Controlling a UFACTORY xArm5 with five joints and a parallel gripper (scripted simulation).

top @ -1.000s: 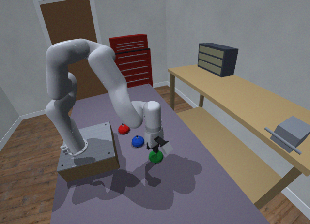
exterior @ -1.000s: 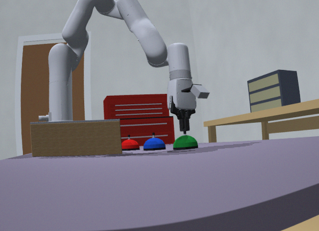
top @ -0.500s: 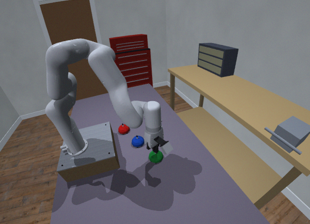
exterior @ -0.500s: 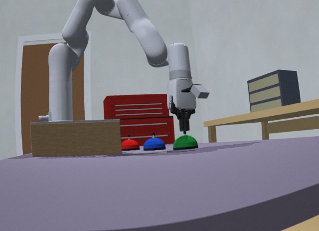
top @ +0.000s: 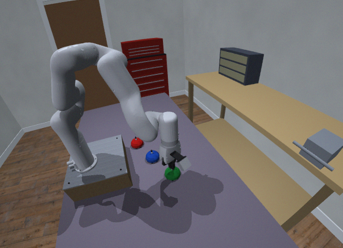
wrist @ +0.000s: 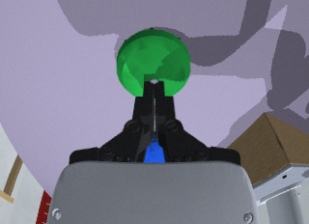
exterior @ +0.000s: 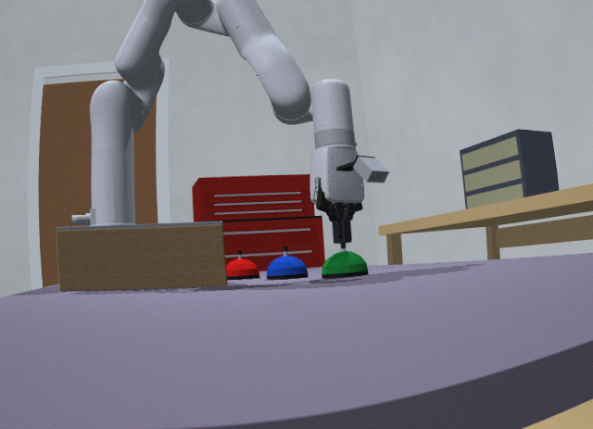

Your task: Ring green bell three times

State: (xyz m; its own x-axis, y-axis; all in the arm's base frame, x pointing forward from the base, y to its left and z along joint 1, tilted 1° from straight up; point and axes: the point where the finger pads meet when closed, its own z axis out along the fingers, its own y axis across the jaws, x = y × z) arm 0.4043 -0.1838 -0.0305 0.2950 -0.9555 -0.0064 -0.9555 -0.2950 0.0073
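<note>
The green bell is 40 mm below my hand. Round my hand: blue bell: 160 mm to the left, 50 mm behind, 40 mm below; then red bell: 320 mm to the left, 100 mm behind, 40 mm below.
</note>
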